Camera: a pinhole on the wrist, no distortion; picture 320 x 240 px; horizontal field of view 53.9 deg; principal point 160.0 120.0 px. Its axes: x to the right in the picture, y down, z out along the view. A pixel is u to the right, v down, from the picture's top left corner.
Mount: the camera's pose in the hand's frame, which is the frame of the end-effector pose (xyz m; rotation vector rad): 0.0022 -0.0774 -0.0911 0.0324 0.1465 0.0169
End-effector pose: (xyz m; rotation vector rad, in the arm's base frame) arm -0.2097 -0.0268 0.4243 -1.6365 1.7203 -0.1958
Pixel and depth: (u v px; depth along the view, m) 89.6 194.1 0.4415
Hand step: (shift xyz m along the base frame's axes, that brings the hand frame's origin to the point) 0.2044 0.1661 -0.2526
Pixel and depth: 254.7 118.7 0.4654
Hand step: 0.2985 -0.0772 -0.2799
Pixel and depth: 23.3 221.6 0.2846
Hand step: 0.1160 0.1517 -0.1208
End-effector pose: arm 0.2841 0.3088 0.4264 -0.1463 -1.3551 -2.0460
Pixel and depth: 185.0 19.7 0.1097
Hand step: -0.0924 0.0272 -0.0711
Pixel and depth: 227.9 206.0 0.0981
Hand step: -0.0606 -0.0016 -0.0235
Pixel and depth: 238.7 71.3 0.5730
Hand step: -0.3993 0.3206 0.1643
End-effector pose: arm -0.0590 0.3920 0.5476 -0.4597 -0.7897 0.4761
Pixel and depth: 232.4 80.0 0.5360
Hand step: -0.1559 0.0749 0.4608
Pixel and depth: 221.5 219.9 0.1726
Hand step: -0.0149 0.0280 0.0959
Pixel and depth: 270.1 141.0 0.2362
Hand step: -0.0114 0.0402 0.1842
